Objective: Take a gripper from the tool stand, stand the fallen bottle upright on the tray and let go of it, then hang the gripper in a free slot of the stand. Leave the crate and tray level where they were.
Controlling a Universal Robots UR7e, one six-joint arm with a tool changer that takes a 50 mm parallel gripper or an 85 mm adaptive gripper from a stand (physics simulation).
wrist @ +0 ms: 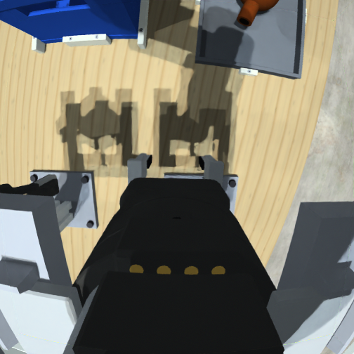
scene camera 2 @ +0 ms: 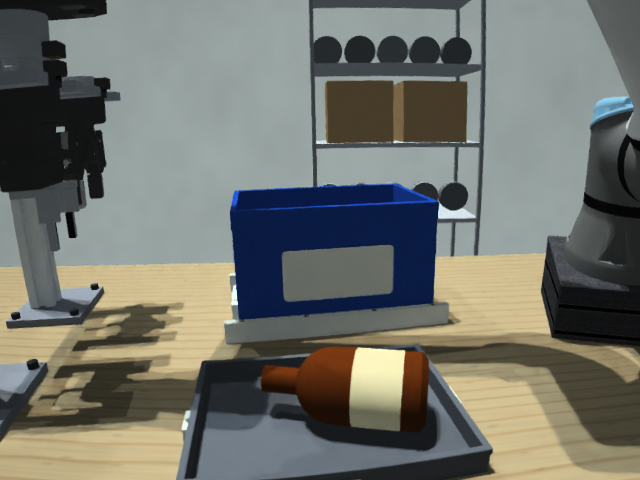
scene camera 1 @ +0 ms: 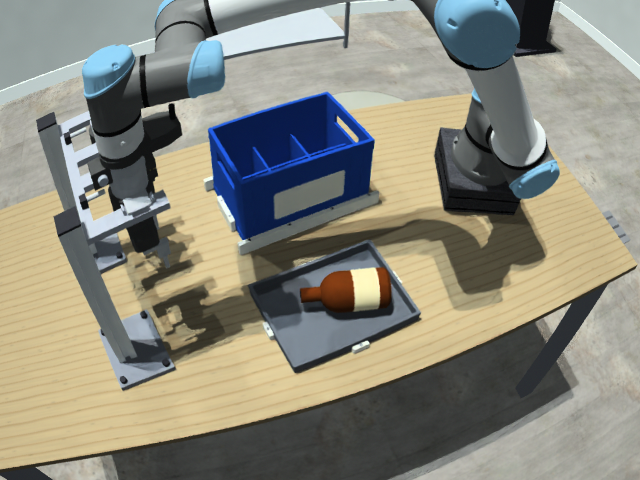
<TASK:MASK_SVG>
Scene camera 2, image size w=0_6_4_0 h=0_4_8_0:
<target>grey tray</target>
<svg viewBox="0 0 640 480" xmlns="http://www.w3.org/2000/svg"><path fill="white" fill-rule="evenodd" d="M176 480L445 480L488 472L490 454L493 453L493 448L430 359L426 424L418 433L321 423L304 411L297 395L262 391L261 375L265 365L300 368L303 361L310 354L207 360L201 362ZM428 357L419 344L373 348L423 352Z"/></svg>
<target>brown bottle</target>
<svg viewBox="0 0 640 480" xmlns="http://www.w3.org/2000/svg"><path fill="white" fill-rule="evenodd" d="M261 375L262 391L297 395L304 411L321 423L418 433L425 427L429 358L423 352L329 346L310 354L303 361L300 368L265 365Z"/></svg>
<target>adaptive gripper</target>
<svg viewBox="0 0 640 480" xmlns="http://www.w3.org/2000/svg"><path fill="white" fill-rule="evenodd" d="M106 77L64 77L64 80L85 80L85 86L98 86L101 91L101 96L60 99L62 122L56 123L56 127L65 127L65 132L56 133L56 143L61 156L64 181L77 180L79 209L83 209L87 205L84 181L80 181L83 180L84 170L86 170L87 174L90 173L90 175L87 175L90 198L104 197L101 174L104 170L103 167L106 167L101 130L94 130L94 125L103 124L106 121L104 98L107 98L107 89L111 89L110 79Z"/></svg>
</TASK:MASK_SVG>
